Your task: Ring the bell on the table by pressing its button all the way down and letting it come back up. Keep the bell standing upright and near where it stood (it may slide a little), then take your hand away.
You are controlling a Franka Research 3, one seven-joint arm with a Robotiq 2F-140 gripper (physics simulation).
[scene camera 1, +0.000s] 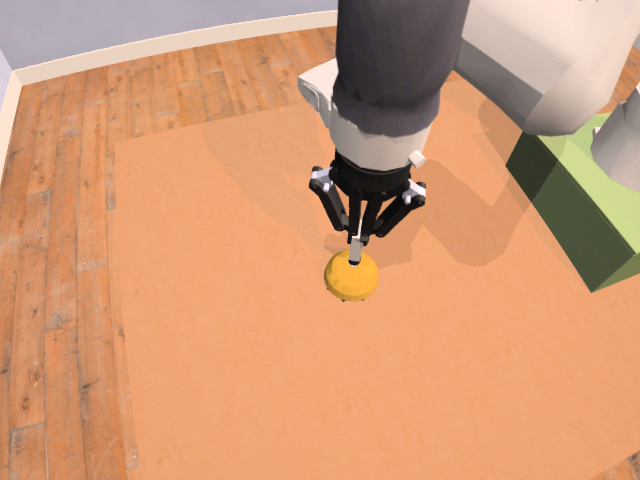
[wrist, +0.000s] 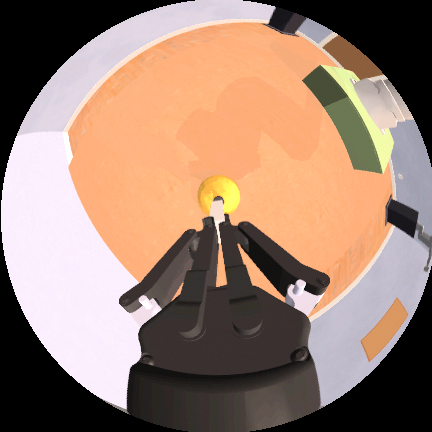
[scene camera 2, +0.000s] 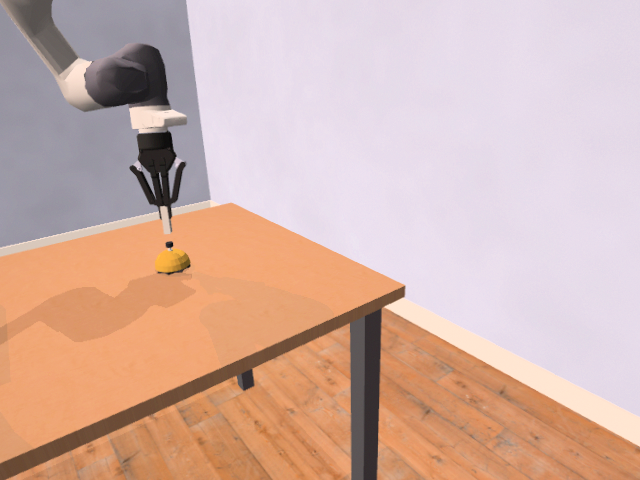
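A yellow dome bell [scene camera 1: 351, 279] [scene camera 2: 172, 261] [wrist: 229, 194] stands upright on the orange-brown table [scene camera 1: 232, 361] [scene camera 2: 289, 268]. Its black button [scene camera 2: 169, 243] [wrist: 218, 199] sits on a short stem on top and is up in the scene camera 2 view. In the scene camera 1 view the fingertips partly hide the button. My gripper [scene camera 1: 355, 250] [scene camera 2: 166, 222] [wrist: 217, 209] points down and is shut, with nothing between the fingers. Its tips are right above the button, with a small gap between them in the scene camera 2 view.
A green block [scene camera 1: 573, 211] [wrist: 350, 130] carries the arm's base at the right in the scene camera 1 view. Walls [scene camera 2: 439, 129] stand beyond the table. The arm's shadow falls across the table beside the bell.
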